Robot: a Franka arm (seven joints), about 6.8 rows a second.
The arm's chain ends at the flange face. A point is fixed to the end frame.
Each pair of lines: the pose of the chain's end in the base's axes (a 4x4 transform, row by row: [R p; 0 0 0 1], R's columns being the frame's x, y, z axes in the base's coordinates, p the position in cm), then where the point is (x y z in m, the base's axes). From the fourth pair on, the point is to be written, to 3 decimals.
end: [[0.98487 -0.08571 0.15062 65.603], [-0.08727 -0.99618 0.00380 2.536], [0.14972 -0.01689 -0.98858 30.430], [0 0 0 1]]
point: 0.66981 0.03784 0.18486
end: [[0.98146 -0.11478 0.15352 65.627], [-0.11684 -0.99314 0.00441 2.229], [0.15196 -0.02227 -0.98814 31.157], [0 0 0 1]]
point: 0.67075 0.03497 0.19223
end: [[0.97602 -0.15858 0.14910 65.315], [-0.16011 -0.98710 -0.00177 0.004], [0.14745 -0.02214 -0.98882 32.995], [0 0 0 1]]
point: 0.66764 0.01214 0.21055
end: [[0.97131 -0.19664 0.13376 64.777], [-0.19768 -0.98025 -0.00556 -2.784], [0.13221 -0.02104 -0.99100 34.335], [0 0 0 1]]
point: 0.661 -0.016 0.224
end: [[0.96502 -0.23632 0.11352 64.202], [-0.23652 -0.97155 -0.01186 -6.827], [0.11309 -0.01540 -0.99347 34.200], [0 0 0 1]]
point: 0.653 -0.057 0.222
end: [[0.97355 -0.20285 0.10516 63.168], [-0.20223 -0.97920 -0.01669 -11.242], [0.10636 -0.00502 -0.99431 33.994], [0 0 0 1]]
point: 0.641 -0.102 0.220
